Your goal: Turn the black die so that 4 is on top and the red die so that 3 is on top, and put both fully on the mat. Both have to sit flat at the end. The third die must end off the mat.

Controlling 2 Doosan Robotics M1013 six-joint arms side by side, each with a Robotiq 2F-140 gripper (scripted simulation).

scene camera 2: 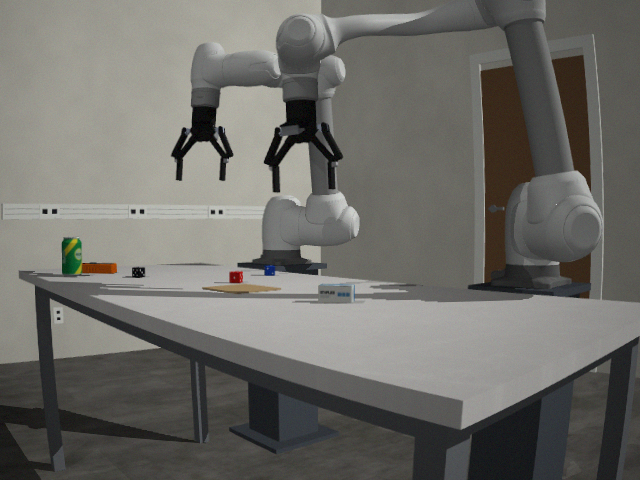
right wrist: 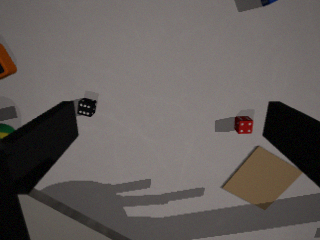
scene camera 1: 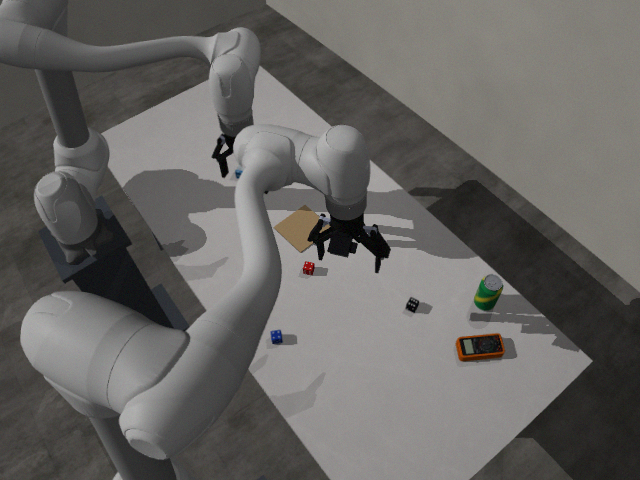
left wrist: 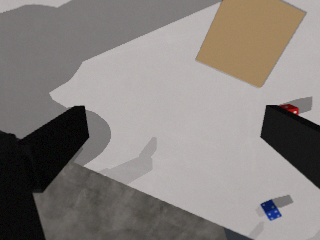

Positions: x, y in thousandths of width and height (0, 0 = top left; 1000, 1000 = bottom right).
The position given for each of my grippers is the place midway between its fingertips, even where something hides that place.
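Observation:
Scene camera 2 shows my left gripper (scene camera 2: 474, 397) and my right gripper (scene camera 2: 313, 376). In scene camera 1: my right gripper (scene camera 1: 546, 547) and a tan mat (scene camera 1: 463, 476). The left wrist view shows my left gripper (left wrist: 545, 506). The right wrist view shows my right gripper (right wrist: 536, 494), together with the tan mat (right wrist: 820, 740).

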